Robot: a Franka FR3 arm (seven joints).
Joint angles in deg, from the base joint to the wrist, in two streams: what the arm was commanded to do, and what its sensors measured. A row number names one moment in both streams.
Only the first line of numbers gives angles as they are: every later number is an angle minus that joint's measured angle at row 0.
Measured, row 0: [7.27 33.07 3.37 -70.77 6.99 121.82 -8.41]
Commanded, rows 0 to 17: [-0.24 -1.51 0.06 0.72 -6.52 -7.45 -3.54]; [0.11 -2.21 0.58 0.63 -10.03 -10.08 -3.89]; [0.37 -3.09 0.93 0.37 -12.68 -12.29 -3.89]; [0.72 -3.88 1.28 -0.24 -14.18 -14.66 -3.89]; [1.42 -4.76 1.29 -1.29 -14.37 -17.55 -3.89]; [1.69 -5.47 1.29 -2.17 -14.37 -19.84 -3.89]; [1.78 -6.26 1.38 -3.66 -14.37 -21.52 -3.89]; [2.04 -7.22 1.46 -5.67 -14.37 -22.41 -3.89]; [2.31 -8.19 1.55 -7.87 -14.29 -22.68 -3.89]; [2.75 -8.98 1.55 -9.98 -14.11 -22.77 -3.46]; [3.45 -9.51 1.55 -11.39 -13.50 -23.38 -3.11]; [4.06 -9.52 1.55 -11.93 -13.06 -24.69 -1.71]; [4.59 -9.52 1.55 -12.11 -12.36 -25.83 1.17]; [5.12 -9.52 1.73 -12.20 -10.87 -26.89 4.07]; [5.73 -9.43 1.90 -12.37 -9.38 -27.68 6.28]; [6.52 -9.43 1.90 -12.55 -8.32 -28.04 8.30]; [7.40 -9.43 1.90 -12.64 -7.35 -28.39 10.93]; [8.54 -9.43 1.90 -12.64 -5.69 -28.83 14.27]
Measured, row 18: [6.58 -7.30 1.66 -10.23 -9.44 -27.61 6.74]
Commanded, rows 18 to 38: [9.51 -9.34 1.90 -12.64 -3.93 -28.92 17.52]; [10.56 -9.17 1.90 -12.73 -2.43 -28.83 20.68]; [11.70 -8.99 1.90 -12.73 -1.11 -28.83 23.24]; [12.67 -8.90 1.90 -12.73 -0.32 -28.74 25.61]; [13.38 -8.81 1.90 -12.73 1.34 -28.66 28.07]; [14.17 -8.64 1.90 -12.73 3.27 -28.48 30.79]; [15.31 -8.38 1.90 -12.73 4.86 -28.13 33.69]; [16.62 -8.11 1.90 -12.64 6.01 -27.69 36.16]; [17.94 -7.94 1.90 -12.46 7.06 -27.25 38.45]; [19.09 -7.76 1.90 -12.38 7.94 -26.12 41.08]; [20.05 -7.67 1.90 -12.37 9.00 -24.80 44.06]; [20.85 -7.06 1.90 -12.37 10.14 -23.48 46.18]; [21.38 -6.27 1.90 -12.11 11.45 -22.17 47.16]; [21.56 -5.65 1.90 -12.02 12.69 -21.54 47.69]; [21.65 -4.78 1.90 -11.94 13.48 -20.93 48.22]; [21.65 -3.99 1.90 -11.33 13.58 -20.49 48.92]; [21.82 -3.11 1.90 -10.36 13.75 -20.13 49.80]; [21.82 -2.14 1.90 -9.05 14.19 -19.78 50.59]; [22.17 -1.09 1.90 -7.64 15.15 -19.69 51.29]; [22.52 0.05 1.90 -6.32 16.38 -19.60 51.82]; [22.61 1.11 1.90 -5.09 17.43 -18.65 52.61]
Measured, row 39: [22.10 -2.64 1.91 -10.36 13.85 -19.58 49.63]
